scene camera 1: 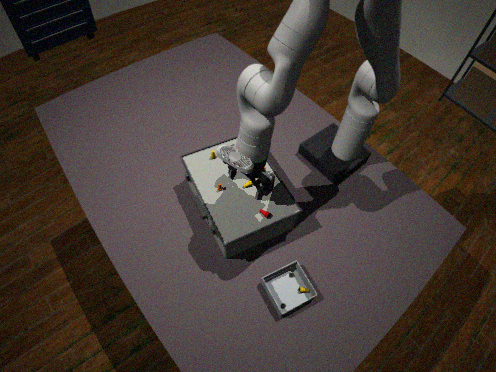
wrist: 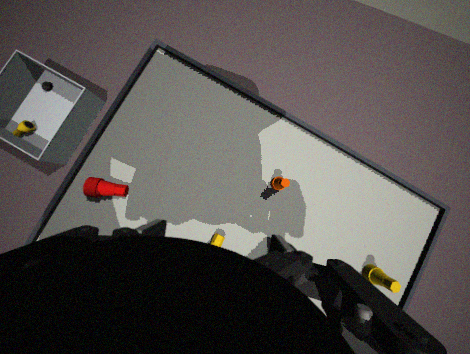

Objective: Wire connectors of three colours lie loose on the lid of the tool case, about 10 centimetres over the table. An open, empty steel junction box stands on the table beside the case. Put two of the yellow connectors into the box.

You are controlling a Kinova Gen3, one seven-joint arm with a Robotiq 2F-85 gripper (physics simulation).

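Where they show: gripper, fingertip midpoint: (scene camera 1: pixel 245 186) (wrist: pixel 217 239); arm's base, link origin: (scene camera 1: pixel 344 150).
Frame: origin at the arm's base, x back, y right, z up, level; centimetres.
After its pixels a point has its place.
Note:
My gripper (scene camera 1: pixel 246 183) @(x -38.5, y 3.8, z 6.2 cm) (wrist: pixel 217 239) @(x -38.5, y 3.8, z 6.2 cm) is open and empty, low over the tool case lid (scene camera 1: pixel 235 220) @(x -46.4, y -2.9, z 6.0 cm) (wrist: pixel 200 150) @(x -44.9, y 0.0, z 6.0 cm). A yellow connector (scene camera 1: pixel 248 184) @(x -37.8, y 3.4, z 7.0 cm) (wrist: pixel 217 240) @(x -38.6, y 3.8, z 6.8 cm) lies on the lid between the spread fingers, partly hidden in the wrist view. Another yellow connector (scene camera 1: pixel 213 155) @(x -40.1, y 16.7, z 7.3 cm) (wrist: pixel 381 279) @(x -40.0, y 16.7, z 7.7 cm) is near the lid's far end, outside the fingers. A third yellow connector (scene camera 1: pixel 304 289) @(x -40.8, y -25.5, z -3.0 cm) (wrist: pixel 25 127) @(x -41.3, y -24.4, z -2.8 cm) lies inside the steel junction box (scene camera 1: pixel 271 298) @(x -49.2, y -22.3, z -2.3 cm) (wrist: pixel 75 120) @(x -44.3, y -17.7, z -1.7 cm), which stands on the table beside the case.
A red connector (scene camera 1: pixel 265 213) @(x -39.7, y -6.1, z 7.4 cm) (wrist: pixel 104 188) @(x -39.5, y -5.5, z 7.2 cm) lies on the lid toward the box. An orange connector (scene camera 1: pixel 220 187) @(x -44.4, y 6.7, z 7.1 cm) (wrist: pixel 281 183) @(x -44.3, y 6.7, z 8.2 cm) is near the lid's long edge. Another orange piece (scene camera 1: pixel 264 169) @(x -31.7, y 4.5, z 7.8 cm) shows partly behind the gripper. A blue cabinet (scene camera 1: pixel 50 25) stands at the back left.

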